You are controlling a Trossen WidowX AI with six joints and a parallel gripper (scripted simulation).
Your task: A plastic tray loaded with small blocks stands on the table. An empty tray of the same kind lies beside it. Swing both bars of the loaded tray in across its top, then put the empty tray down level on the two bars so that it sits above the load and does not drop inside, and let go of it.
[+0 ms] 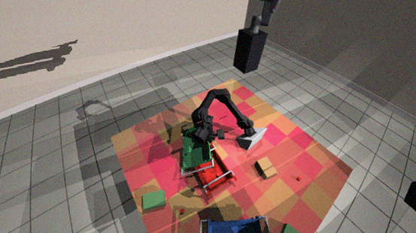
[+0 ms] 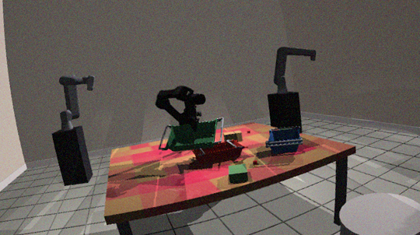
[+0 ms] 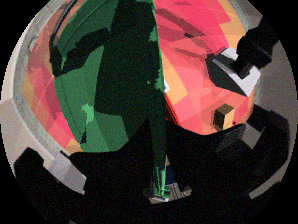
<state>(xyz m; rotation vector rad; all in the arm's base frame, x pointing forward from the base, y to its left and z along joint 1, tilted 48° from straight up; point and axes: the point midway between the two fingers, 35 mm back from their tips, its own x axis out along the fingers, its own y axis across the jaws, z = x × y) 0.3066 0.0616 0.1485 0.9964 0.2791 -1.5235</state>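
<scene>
Right now the green tray is 7 cm ahead of my gripper tip and 3 cm to the right of it. From my gripper tip the other things lie so: tan block: 26 cm behind, 30 cm to the left, 13 cm below.
</scene>
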